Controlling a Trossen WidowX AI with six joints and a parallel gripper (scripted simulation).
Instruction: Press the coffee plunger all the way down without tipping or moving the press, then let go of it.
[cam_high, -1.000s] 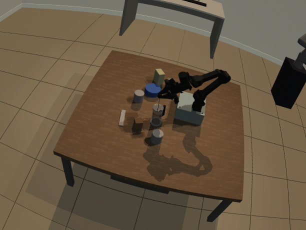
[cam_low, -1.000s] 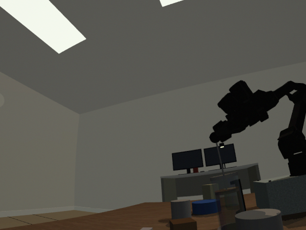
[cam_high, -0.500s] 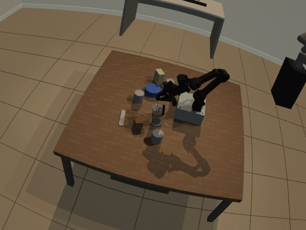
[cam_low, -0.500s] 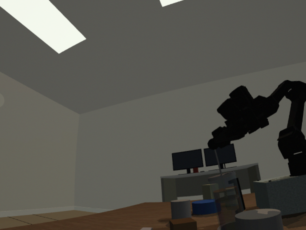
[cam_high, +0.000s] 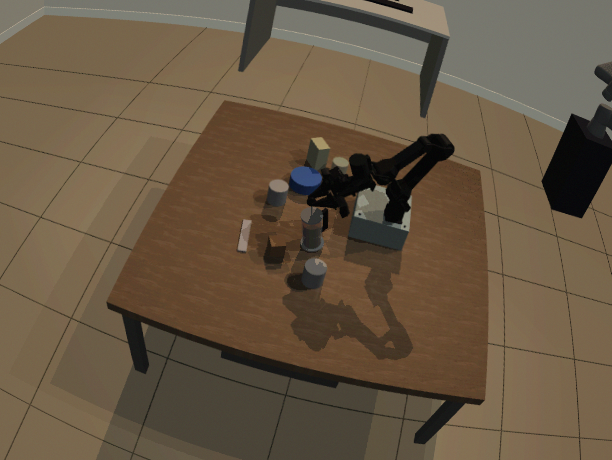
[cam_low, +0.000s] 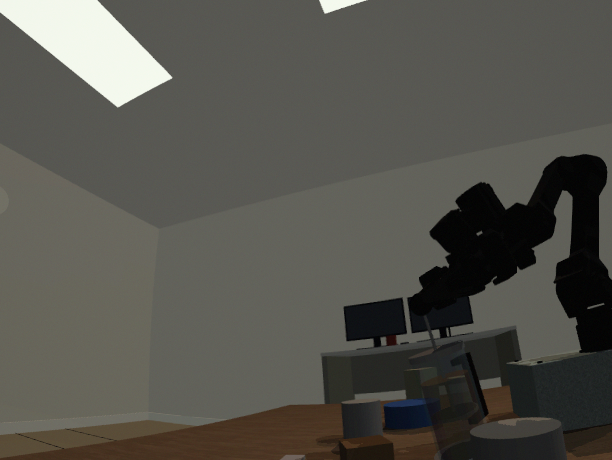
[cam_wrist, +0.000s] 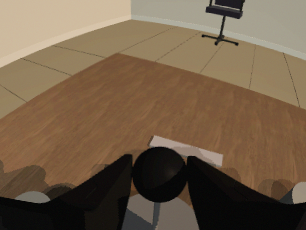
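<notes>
Now: the glass coffee press 30 mm behind my gripper tip, 20 mm to the right of it and 100 mm below it. The rest, counted from my gripper tip: brown cube: 80 mm ahead, 40 mm to the left, 180 mm below; blue round block: 10 mm ahead, 330 mm to the right, 180 mm below; pale flat bar: 190 mm ahead, 200 mm below.
</notes>
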